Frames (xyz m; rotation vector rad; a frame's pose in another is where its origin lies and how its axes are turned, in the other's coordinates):
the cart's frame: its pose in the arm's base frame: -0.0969 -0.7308 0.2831 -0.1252 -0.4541 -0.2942
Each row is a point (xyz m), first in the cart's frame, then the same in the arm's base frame.
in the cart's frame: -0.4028 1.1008 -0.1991
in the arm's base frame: -0.0220 0.3799 -0.1345
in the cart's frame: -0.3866 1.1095 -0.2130
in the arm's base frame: 0.0003 0.3815 -0.1401
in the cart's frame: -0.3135 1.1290 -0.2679
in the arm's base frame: 0.0916 0.3716 -0.1573
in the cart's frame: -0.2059 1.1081 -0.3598
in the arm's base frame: 0.2154 0.3077 -0.1898
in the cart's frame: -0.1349 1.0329 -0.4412
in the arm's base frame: 0.2868 0.2034 -0.2265
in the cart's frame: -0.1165 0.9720 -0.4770
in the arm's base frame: 0.2987 0.1343 -0.2469
